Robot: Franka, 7 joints.
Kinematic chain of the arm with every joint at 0, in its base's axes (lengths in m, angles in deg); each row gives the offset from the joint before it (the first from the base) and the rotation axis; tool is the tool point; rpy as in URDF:
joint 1: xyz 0 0 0.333 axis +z
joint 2: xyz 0 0 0 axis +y
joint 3: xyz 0 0 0.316 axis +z
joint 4: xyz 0.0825 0 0 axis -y
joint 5: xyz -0.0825 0 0.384 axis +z
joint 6: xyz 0 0 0 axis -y
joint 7: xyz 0.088 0 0 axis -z
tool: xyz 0 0 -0.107 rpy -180 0 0
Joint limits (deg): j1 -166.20..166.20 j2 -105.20..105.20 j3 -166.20..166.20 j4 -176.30..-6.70 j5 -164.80..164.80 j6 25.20..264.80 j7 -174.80..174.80
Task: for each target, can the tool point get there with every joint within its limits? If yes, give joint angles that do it. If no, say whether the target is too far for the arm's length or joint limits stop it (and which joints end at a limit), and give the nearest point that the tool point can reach.
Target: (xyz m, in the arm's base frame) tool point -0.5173 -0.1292 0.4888
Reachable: yes | joints 108.92 69.43 110.04 -122.10 110.75 168.16 98.29
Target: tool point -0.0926 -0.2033 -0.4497
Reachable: no: joint limits stop it (at a limit: joint 2) | nearest point -0.0963 -0.2113 -0.3583 | short by 0.092 m
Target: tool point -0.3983 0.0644 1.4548
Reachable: no: too far | nearest point -0.2866 0.0463 1.1403 | short by 0.334 m
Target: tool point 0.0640 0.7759 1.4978
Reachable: no: too far | nearest point 0.0392 0.4751 1.0462 | short by 0.543 m
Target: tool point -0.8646 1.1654 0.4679
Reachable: no: too far | nearest point -0.5090 0.6860 0.4124 | short by 0.599 m
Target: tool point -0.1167 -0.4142 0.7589
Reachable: yes | joints -12.41 -53.23 -39.20 -110.59 74.80 212.01 -4.57
